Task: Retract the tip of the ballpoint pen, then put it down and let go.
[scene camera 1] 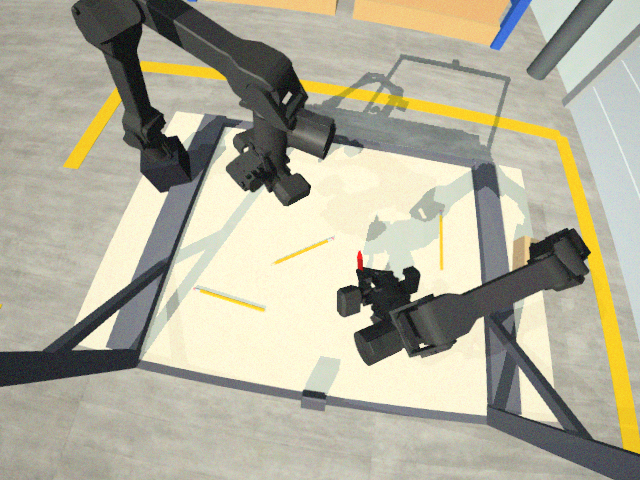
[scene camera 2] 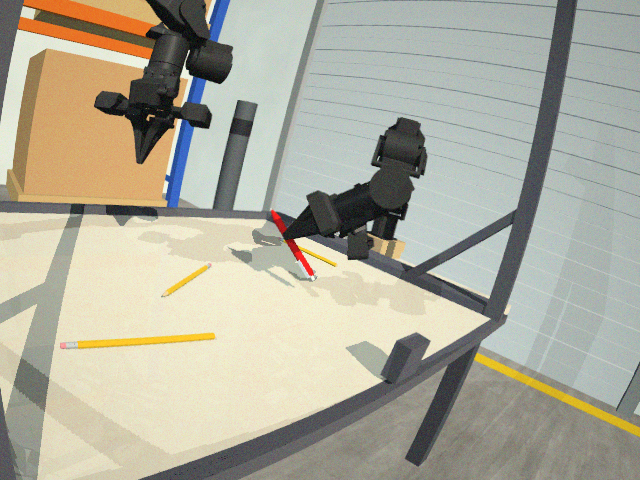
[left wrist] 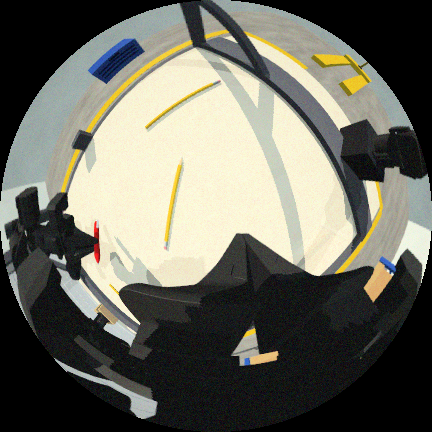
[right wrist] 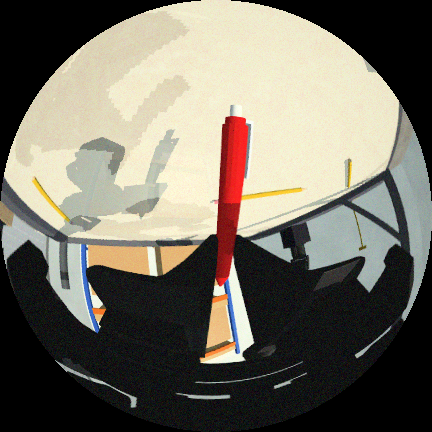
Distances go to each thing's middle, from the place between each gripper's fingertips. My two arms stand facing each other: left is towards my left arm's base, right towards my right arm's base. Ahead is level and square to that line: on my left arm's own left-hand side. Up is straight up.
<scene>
I see the red ballpoint pen (right wrist: 236, 133) 24 cm to the right of my left hand, 11 cm behind it and 8 cm below it. Round my left hand: small grey block (scene camera 2: 407, 353) (40 cm behind, 20 cm to the right, 13 cm below).
My right gripper is now 10 mm past the red ballpoint pen, 10 mm to the left of it and 10 mm above it. The rest, counted from my right hand: small grey block 290 mm behind, 40 mm to the left, 60 mm below.
</scene>
